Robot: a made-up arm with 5 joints.
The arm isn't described. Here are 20 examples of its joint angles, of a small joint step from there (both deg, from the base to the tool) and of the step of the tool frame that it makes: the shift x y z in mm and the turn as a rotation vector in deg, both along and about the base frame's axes.
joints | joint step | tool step
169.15 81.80 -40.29 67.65 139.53 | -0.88 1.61 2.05 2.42 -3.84 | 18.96 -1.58 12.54 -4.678 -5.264 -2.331
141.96 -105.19 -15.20 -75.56 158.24 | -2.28 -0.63 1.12 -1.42 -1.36 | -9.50 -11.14 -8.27 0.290 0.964 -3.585
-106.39 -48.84 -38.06 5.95 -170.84 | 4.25 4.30 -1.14 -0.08 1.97 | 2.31 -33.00 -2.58 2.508 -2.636 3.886
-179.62 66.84 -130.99 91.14 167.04 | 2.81 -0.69 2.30 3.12 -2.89 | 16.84 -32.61 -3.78 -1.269 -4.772 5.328
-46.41 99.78 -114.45 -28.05 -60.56 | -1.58 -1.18 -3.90 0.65 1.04 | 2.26 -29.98 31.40 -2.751 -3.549 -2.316
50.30 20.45 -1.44 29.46 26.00 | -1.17 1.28 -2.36 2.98 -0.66 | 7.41 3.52 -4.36 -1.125 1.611 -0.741
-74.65 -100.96 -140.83 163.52 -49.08 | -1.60 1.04 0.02 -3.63 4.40 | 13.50 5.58 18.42 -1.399 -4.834 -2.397
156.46 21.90 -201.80 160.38 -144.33 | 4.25 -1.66 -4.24 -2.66 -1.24 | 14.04 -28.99 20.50 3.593 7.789 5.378
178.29 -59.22 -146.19 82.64 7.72 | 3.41 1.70 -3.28 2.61 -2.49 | -5.79 24.61 3.96 2.106 -1.030 2.081
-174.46 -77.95 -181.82 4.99 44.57 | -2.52 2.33 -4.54 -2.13 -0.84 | -10.04 -35.04 -4.86 -1.140 4.267 -2.708
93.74 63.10 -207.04 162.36 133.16 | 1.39 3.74 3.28 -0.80 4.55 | -14.99 16.22 -45.19 -6.068 -2.146 -2.846
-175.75 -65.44 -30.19 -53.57 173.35 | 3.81 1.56 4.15 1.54 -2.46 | -34.11 3.78 -13.32 2.161 -7.058 1.774
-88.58 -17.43 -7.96 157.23 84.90 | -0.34 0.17 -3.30 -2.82 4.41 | 0.54 -11.37 -7.75 -6.020 3.305 2.429
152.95 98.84 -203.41 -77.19 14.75 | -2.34 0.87 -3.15 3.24 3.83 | 14.16 16.19 4.35 -0.378 -0.886 1.489
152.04 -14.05 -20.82 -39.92 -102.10 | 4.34 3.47 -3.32 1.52 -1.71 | -34.63 -10.13 -4.07 0.753 -2.219 4.812
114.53 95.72 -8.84 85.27 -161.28 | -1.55 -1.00 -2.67 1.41 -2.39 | 0.27 2.91 -12.66 1.918 1.252 -3.911
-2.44 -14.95 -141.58 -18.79 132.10 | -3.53 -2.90 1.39 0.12 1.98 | -30.37 7.69 -3.16 0.035 -1.396 -1.555
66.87 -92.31 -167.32 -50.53 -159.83 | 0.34 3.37 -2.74 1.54 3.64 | 3.17 -3.15 28.49 -3.100 -1.756 -1.955
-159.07 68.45 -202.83 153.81 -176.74 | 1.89 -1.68 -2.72 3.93 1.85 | 23.64 -11.48 22.22 0.389 0.663 0.143
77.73 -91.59 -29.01 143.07 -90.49 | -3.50 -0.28 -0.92 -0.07 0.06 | -11.60 2.35 2.68 1.227 -0.329 -3.556
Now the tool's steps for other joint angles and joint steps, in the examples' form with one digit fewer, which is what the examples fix.
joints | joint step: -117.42 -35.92 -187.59 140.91 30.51 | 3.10 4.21 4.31 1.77 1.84
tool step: -38.2 -51.9 15.4 8.47 -6.11 2.69
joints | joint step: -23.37 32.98 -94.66 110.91 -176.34 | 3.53 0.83 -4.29 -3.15 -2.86
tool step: 35.9 19.7 7.7 -0.52 -6.90 5.52
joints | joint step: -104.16 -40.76 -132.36 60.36 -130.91 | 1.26 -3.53 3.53 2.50 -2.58
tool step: 0.2 16.5 -17.2 2.99 1.75 0.31
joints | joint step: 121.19 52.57 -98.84 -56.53 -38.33 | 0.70 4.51 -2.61 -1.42 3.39
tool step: -12.7 4.4 -38.0 -2.14 2.57 1.44
